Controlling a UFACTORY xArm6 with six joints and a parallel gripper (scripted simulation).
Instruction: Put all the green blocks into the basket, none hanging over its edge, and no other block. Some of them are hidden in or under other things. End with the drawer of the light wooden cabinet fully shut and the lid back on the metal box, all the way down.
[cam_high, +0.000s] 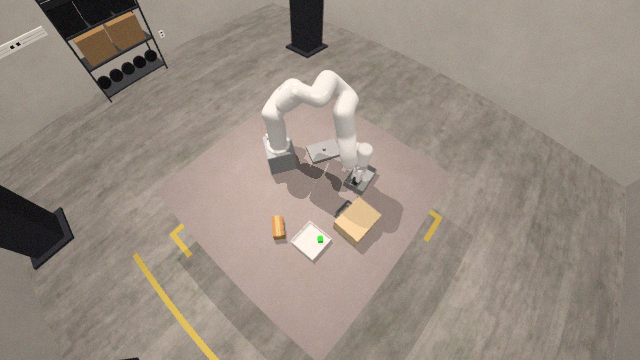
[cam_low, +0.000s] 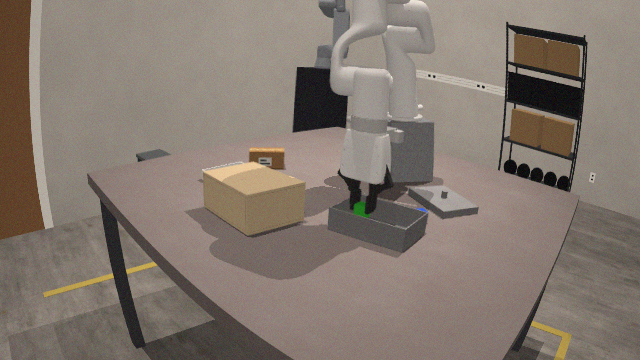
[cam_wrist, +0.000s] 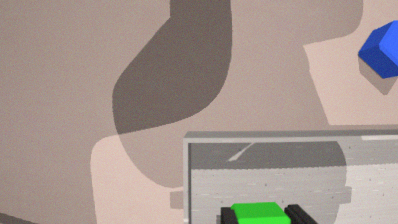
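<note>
The metal box lies 50 mm to the left of my hand and 30 mm below it. Also, from my hand: light wooden cabinet 140 mm ahead, 190 mm to the right, 10 mm below; then blue block 120 mm behind, 80 mm to the left, 40 mm below; then grey metal lid 290 mm behind, 60 mm to the left, 40 mm below.
</note>
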